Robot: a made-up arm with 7 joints. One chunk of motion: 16 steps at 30 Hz.
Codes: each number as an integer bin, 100 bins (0 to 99) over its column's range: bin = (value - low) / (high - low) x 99, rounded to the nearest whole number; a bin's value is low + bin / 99 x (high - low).
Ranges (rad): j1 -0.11..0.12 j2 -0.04..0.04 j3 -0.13..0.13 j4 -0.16..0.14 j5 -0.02..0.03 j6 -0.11..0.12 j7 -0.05..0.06
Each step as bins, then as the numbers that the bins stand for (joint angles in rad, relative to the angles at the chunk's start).
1 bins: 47 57 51 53 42 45 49
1 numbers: -0.0008 0.0061 0.0039 0.0006 0.0012 -0.0055 0.0044
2 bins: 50 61 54 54 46 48 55
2 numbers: 0.0062 0.0093 0.0118 0.0036 0.0032 0.0015 0.0111
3 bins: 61 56 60 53 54 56 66
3 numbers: 0.0317 0.0053 0.0276 0.0006 0.0073 0.0201 0.0233
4 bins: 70 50 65 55 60 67 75
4 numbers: 0.0526 0.0004 0.0407 0.0067 0.0103 0.0457 0.0333
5 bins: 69 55 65 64 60 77 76
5 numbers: 0.0503 0.0044 0.0407 0.0339 0.0103 0.0689 0.0344
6 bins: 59 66 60 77 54 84 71
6 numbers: 0.0271 0.0133 0.0276 0.0733 0.0073 0.0852 0.0289
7 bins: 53 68 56 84 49 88 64
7 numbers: 0.0131 0.0149 0.0171 0.0945 0.0047 0.0944 0.0211
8 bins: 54 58 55 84 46 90 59
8 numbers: 0.0155 0.0069 0.0144 0.0945 0.0032 0.0991 0.0156
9 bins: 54 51 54 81 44 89 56
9 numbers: 0.0155 0.0012 0.0118 0.0855 0.0022 0.0968 0.0122
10 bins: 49 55 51 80 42 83 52
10 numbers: 0.0038 0.0044 0.0039 0.0824 0.0012 0.0828 0.0078
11 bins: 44 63 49 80 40 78 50
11 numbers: -0.0078 0.0109 -0.0013 0.0824 0.0002 0.0712 0.0056
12 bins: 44 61 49 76 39 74 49
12 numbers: -0.0078 0.0093 -0.0013 0.0703 -0.0003 0.0619 0.0044
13 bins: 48 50 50 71 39 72 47
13 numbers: 0.0015 0.0004 0.0013 0.0552 -0.0003 0.0573 0.0022
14 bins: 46 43 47 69 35 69 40
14 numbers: -0.0031 -0.0053 -0.0066 0.0491 -0.0023 0.0503 -0.0056
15 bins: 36 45 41 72 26 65 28
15 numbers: -0.0264 -0.0036 -0.0223 0.0582 -0.0069 0.0410 -0.0189
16 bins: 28 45 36 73 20 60 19
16 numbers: -0.0449 -0.0036 -0.0355 0.0612 -0.0099 0.0294 -0.0289
